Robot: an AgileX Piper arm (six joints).
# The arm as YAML. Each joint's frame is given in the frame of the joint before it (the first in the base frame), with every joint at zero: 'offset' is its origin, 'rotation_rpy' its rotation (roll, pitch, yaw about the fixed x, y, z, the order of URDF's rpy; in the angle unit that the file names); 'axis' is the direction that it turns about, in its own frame. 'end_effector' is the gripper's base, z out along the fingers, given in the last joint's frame.
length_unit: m
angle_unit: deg
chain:
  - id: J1
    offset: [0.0, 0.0, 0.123]
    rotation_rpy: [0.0, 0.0, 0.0]
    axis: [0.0, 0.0, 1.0]
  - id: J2
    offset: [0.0, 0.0, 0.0]
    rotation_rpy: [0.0, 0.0, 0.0]
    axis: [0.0, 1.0, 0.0]
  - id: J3
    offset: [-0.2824, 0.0, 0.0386]
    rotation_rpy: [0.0, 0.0, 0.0]
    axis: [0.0, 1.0, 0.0]
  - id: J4
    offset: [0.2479, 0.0, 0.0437]
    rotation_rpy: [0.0, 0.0, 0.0]
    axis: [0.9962, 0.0, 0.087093]
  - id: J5
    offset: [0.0, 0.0, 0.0]
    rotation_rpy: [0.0, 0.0, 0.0]
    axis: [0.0, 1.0, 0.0]
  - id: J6
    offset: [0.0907, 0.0, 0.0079]
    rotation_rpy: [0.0, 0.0, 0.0]
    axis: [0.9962, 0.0, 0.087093]
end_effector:
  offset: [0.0, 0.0, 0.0]
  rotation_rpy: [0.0, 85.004, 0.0]
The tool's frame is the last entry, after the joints.
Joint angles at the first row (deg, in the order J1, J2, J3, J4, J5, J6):
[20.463, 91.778, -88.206, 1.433, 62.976, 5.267]
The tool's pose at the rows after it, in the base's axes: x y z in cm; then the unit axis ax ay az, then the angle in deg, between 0 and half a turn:
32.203 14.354 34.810 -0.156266 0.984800 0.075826 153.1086
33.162 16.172 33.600 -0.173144 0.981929 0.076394 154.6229
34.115 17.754 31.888 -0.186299 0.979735 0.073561 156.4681
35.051 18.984 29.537 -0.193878 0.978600 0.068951 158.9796
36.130 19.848 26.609 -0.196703 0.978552 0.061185 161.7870
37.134 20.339 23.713 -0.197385 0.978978 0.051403 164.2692
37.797 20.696 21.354 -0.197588 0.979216 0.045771 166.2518
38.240 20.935 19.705 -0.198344 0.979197 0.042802 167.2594
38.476 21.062 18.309 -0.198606 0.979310 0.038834 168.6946
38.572 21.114 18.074 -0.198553 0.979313 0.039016 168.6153
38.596 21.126 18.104 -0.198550 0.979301 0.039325 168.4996
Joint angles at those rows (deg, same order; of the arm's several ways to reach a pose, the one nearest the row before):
[23.664, 94.215, -90.265, 1.568, 62.849, 5.266]
[25.653, 97.891, -92.413, 1.568, 62.736, 5.266]
[27.191, 101.616, -93.799, 1.444, 62.238, 5.268]
[28.139, 105.416, -94.179, 1.502, 61.360, 5.268]
[28.506, 109.656, -94.178, 1.445, 60.057, 5.267]
[28.505, 113.715, -94.176, 1.117, 58.696, 5.267]
[28.505, 116.946, -94.178, 1.111, 57.551, 5.214]
[28.506, 119.187, -94.179, 1.110, 56.375, 5.100]
[28.505, 121.030, -94.177, 1.110, 56.035, 5.054]
[28.506, 121.381, -94.224, 1.110, 55.649, 5.055]
[28.505, 121.381, -94.285, 1.111, 55.590, 5.054]

